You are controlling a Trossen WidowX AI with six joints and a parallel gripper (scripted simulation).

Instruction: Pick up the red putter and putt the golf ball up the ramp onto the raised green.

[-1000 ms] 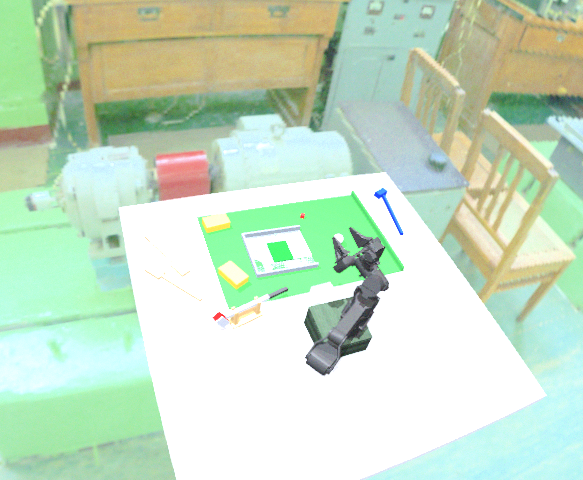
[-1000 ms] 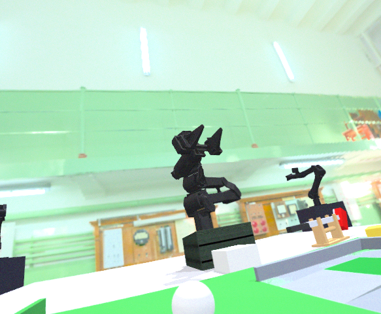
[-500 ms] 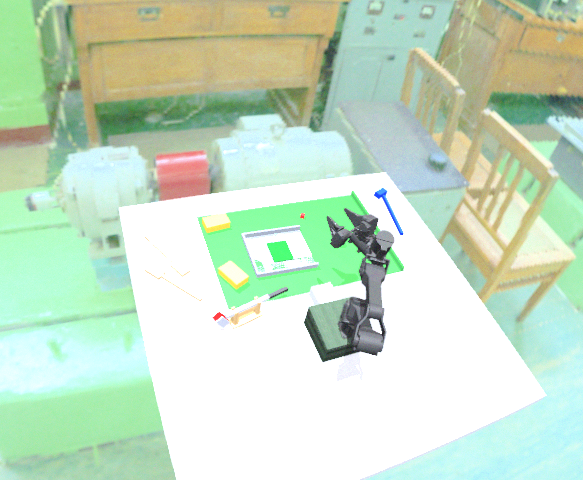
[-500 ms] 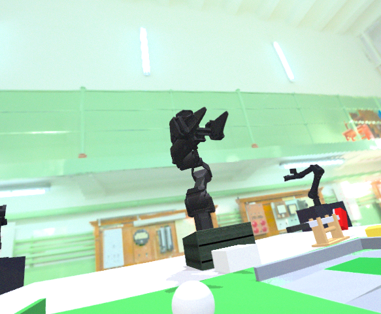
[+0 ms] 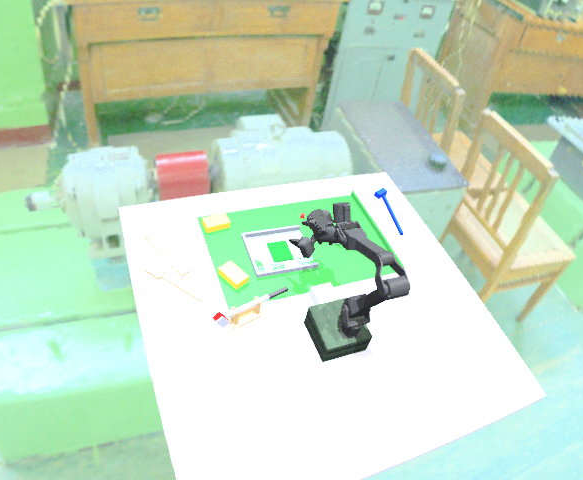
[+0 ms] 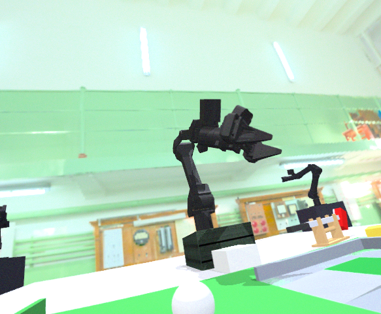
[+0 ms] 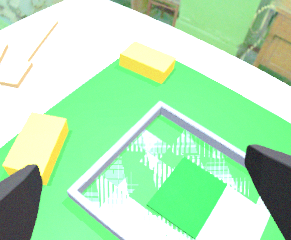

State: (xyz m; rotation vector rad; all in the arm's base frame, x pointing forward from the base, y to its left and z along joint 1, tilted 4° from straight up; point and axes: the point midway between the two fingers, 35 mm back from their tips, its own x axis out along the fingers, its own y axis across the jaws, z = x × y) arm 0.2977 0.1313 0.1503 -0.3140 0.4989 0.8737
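My gripper tip is now 170 mm past the red putter, 160 mm to the right of it and 190 mm above it. From my gripper tip the other things lie so: white golf ball 170 mm ahead, 250 mm to the right, 220 mm below; small red marker 320 mm ahead, 130 mm to the right, 230 mm below.
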